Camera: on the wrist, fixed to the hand. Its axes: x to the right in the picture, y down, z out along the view.
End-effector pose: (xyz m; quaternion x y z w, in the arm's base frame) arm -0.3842 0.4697 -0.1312 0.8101 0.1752 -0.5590 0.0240
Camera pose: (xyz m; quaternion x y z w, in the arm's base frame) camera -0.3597 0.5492 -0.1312 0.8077 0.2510 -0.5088 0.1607
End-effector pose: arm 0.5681 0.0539 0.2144 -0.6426 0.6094 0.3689 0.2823
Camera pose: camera 0.6393 0.0113 0.2087 -0.6763 0.5565 0.4560 0.1581
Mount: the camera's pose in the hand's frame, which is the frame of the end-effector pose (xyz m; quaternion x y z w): 0.0281 -0.0669 -0.0406 -0.1619 0.0172 0.0158 0.9865
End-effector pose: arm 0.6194 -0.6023 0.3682 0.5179 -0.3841 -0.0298 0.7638
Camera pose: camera 0.6878 -0.6145 0.3225 0.3817 -0.3691 -0.0706 0.8444
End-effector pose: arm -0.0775 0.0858 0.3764 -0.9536 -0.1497 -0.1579 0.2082
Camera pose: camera -0.0853 0.1320 0.4451 -0.9741 -0.1035 -0.1931 0.0561
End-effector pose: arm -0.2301 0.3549 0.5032 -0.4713 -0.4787 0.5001 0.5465
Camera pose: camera -0.1822 0.3777 0.5672 -0.5696 -0.5364 0.4164 0.4632
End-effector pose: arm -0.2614 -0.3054 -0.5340 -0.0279 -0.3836 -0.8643 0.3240
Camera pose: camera -0.3143 -0.3150 -0.5974 -0.0712 -0.2325 -0.9102 0.3354
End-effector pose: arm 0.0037 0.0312 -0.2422 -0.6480 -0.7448 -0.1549 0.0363
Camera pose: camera -0.0720 0.0392 -0.2088 0.6543 0.6988 0.2840 0.0538
